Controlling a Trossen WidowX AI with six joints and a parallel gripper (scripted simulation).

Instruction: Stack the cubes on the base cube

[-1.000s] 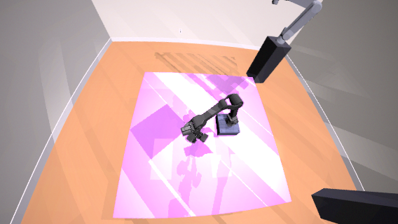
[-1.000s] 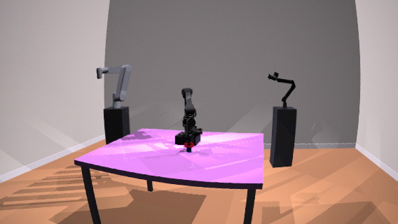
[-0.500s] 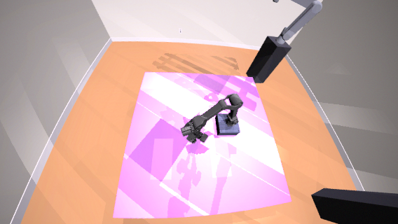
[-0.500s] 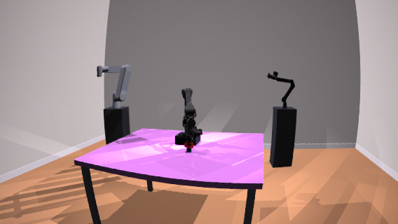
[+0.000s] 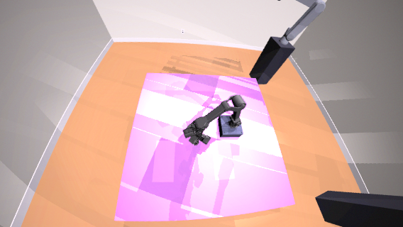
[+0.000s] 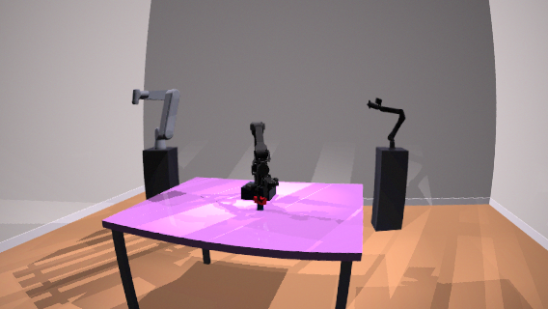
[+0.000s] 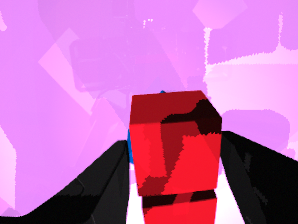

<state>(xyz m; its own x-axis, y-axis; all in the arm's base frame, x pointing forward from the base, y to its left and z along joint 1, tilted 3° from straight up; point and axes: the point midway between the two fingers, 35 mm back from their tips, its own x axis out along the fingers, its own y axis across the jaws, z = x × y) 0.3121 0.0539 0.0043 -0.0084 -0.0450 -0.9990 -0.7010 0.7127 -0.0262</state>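
My gripper tip is 1 cm past the blue base cube, 1 cm to the left of it and 4 cm above it.
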